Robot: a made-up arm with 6 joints. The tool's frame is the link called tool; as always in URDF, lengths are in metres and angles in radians. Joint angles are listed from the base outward.
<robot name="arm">
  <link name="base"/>
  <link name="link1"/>
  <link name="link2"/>
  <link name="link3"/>
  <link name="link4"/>
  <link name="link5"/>
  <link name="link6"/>
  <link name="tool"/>
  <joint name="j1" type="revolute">
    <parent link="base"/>
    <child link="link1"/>
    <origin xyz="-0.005 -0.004 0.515"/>
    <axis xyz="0 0 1"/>
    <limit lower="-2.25" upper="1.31"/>
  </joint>
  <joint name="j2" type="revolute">
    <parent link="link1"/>
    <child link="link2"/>
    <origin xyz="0.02 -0.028 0.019" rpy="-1.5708 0 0"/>
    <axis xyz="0 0 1"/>
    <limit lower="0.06" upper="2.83"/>
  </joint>
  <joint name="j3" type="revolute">
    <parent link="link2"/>
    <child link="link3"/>
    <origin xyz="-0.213 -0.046 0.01"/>
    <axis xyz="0 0 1"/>
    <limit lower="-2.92" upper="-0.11"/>
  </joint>
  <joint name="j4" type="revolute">
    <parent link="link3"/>
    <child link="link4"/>
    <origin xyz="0.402 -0.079 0.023" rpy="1.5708 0 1.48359"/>
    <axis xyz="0 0 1"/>
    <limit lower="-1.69" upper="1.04"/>
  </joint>
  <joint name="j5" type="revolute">
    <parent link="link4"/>
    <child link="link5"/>
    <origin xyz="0.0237 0.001 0.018" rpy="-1.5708 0 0"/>
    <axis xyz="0 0 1"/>
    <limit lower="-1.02" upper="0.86"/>
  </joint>
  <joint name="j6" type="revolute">
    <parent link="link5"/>
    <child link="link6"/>
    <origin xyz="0.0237 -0.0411 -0.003" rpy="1.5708 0 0"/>
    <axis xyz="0 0 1"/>
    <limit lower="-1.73" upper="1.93"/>
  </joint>
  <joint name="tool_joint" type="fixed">
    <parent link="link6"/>
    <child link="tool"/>
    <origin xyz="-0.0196 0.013 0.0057" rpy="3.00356 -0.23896 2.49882"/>
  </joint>
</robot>
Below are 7 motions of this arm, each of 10 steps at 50 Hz.
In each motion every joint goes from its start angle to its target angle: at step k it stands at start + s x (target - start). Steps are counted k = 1, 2, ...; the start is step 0. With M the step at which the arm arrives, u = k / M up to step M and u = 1 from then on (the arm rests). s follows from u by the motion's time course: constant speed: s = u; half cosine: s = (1 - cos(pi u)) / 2; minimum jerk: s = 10 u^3 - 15 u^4 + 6 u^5.
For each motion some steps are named. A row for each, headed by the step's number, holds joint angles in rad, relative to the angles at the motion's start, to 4 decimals.
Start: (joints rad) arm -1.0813 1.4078 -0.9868 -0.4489 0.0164 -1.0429
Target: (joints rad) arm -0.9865 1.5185 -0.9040 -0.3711 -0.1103 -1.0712
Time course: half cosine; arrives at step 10
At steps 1, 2, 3, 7, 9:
1: 0.0023 0.0027 0.0020 0.0019 -0.0031 -0.0007
2: 0.0091 0.0106 0.0079 0.0074 -0.0121 -0.0027
3: 0.0195 0.0228 0.0171 0.0160 -0.0261 -0.0058
7: 0.0753 0.0879 0.0657 0.0618 -0.1006 -0.0225
9: 0.0925 0.1080 0.0808 0.0759 -0.1236 -0.0276

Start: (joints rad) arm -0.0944 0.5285 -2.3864 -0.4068 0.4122 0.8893
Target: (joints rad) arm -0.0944 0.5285 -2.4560 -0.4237 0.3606 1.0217
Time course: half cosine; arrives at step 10
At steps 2, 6, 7, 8, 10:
2: 0.0000 0.0000 -0.0066 -0.0016 -0.0049 0.0126
6: 0.0000 0.0000 -0.0456 -0.0111 -0.0338 0.0867
7: 0.0000 0.0000 -0.0553 -0.0134 -0.0410 0.1051
8: 0.0000 0.0000 -0.0630 -0.0153 -0.0467 0.1198
10: 0.0000 0.0000 -0.0696 -0.0169 -0.0516 0.1324

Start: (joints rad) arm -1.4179 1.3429 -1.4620 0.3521 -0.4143 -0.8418
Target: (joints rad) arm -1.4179 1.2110 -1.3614 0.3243 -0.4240 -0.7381
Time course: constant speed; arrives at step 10
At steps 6, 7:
6: 0.0000 -0.0791 0.0604 -0.0167 -0.0058 0.0622
7: 0.0000 -0.0923 0.0704 -0.0195 -0.0068 0.0726

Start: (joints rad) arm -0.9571 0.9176 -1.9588 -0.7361 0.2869 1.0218
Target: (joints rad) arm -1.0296 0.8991 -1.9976 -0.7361 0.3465 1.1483
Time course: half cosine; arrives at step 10
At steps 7, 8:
7: -0.0576 -0.0147 -0.0308 0.0000 0.0473 0.1004
8: -0.0656 -0.0167 -0.0351 0.0000 0.0539 0.1144

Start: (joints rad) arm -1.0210 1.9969 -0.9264 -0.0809 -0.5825 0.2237
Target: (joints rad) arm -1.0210 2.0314 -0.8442 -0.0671 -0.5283 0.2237
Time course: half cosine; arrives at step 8
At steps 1, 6, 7, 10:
1: 0.0000 0.0013 0.0031 0.0005 0.0021 0.0000
6: 0.0000 0.0294 0.0702 0.0118 0.0463 0.0000
7: 0.0000 0.0332 0.0791 0.0133 0.0521 0.0000
10: 0.0000 0.0345 0.0822 0.0138 0.0542 0.0000

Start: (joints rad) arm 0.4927 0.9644 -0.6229 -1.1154 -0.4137 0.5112
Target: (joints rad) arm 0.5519 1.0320 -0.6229 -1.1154 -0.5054 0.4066
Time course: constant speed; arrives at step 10
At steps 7, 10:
7: 0.0414 0.0473 0.0000 0.0000 -0.0642 -0.0732
10: 0.0592 0.0676 0.0000 0.0000 -0.0917 -0.1046

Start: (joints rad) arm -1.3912 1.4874 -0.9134 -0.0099 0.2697 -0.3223
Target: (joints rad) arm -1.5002 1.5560 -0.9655 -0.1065 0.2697 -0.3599
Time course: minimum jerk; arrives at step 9
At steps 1, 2, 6, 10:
1: -0.0013 0.0008 -0.0006 -0.0011 0.0000 -0.0004
2: -0.0083 0.0052 -0.0040 -0.0074 0.0000 -0.0029
6: -0.0861 0.0542 -0.0412 -0.0763 0.0000 -0.0297
10: -0.1090 0.0686 -0.0521 -0.0966 0.0000 -0.0376

